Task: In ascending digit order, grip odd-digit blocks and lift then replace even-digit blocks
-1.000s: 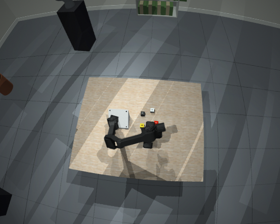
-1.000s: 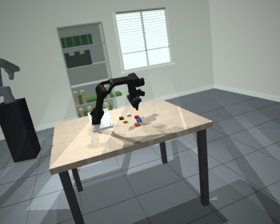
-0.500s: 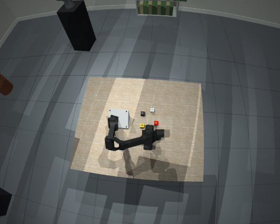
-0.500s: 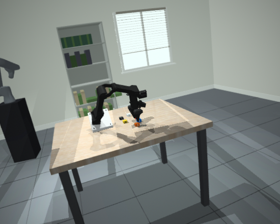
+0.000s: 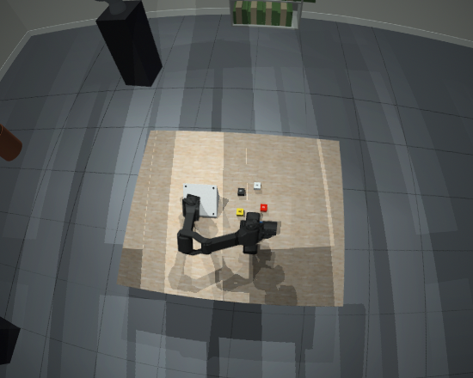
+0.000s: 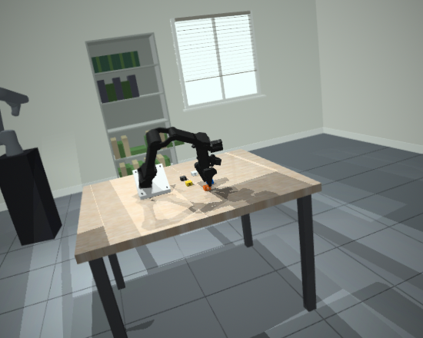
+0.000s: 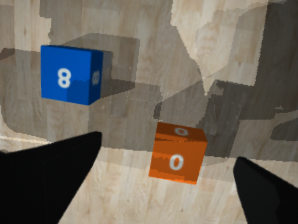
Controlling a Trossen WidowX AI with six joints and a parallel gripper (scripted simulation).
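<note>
Now: gripper tip 10 mm past the orange block, 10 mm to the left of it and 10 mm above it. Round my gripper tip: yellow block: 80 mm behind, 120 mm to the left, 10 mm below; then red block: 20 mm ahead, 160 mm to the left, 10 mm below; then blue block: 20 mm ahead, 70 mm to the left, 10 mm below.
</note>
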